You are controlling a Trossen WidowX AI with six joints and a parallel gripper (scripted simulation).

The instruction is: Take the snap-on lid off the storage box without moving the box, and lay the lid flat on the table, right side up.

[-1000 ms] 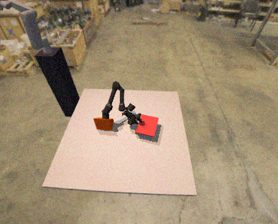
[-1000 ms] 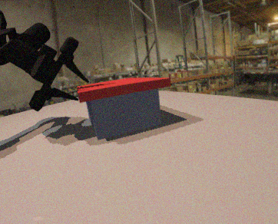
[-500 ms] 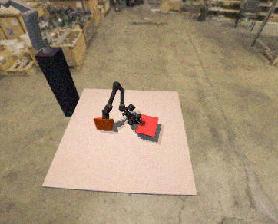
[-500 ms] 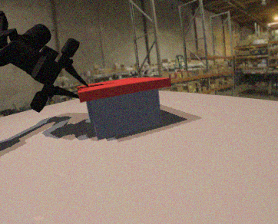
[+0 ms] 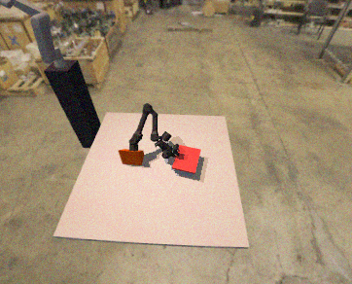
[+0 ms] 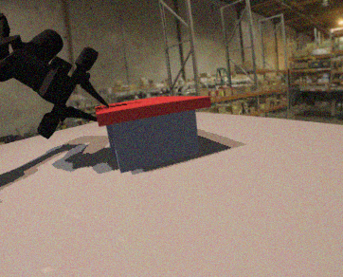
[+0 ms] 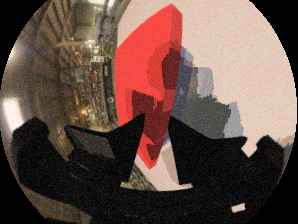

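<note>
My gripper tip is 70 mm short of the red lid, 20 mm to the left of it and 10 mm below it. From my gripper tip the other things lie so: blue-grey storage box (70 mm ahead, 20 mm to the right, 40 mm below).
</note>
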